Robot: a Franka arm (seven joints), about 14 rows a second.
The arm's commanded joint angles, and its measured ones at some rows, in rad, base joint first. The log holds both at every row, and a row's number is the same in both.
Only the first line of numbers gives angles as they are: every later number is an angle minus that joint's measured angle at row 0.
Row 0, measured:
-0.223 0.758 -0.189 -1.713 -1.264 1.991 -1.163
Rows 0 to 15, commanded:
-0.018 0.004 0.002 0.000 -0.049 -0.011 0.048
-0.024 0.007 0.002 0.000 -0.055 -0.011 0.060
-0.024 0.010 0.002 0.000 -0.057 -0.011 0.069
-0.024 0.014 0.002 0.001 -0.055 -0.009 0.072
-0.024 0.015 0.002 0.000 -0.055 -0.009 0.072
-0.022 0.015 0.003 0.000 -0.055 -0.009 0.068
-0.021 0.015 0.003 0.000 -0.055 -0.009 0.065
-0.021 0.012 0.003 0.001 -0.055 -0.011 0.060
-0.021 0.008 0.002 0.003 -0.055 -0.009 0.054
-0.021 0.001 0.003 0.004 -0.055 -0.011 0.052
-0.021 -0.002 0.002 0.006 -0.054 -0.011 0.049
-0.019 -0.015 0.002 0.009 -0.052 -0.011 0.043
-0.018 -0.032 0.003 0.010 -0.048 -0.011 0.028
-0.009 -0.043 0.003 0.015 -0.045 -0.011 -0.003
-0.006 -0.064 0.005 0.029 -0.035 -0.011 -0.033
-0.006 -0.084 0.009 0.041 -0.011 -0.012 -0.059
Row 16, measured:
-0.010 -0.027 0.001 0.038 -0.027 0.000 -0.003
